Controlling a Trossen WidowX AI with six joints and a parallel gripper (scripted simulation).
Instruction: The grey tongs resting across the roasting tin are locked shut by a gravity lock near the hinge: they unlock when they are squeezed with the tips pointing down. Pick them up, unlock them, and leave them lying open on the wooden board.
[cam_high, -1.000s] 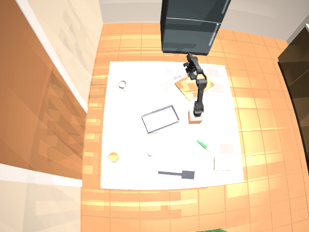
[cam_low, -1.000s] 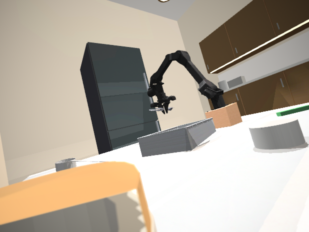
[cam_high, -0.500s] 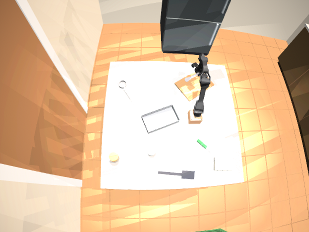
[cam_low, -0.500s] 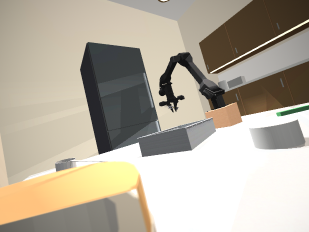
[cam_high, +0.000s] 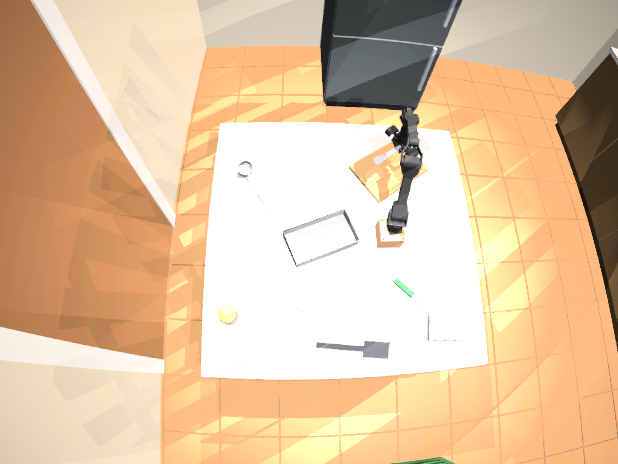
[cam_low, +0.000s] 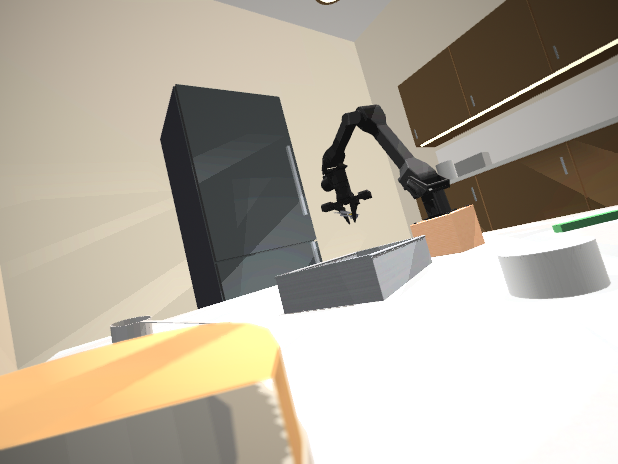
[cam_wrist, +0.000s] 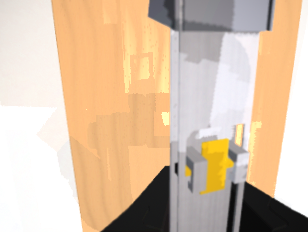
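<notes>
My gripper tip is 4 cm below the yellow lock piece, 2 cm past it and 1 cm to the left of it. Also, from my gripper tip: roasting tin: 41 cm ahead, 35 cm to the left, 13 cm below; then green-handled tool: 66 cm to the left, 15 cm below, 4 cm ahead; then wooden board: 15 cm below, 1 cm ahead.
</notes>
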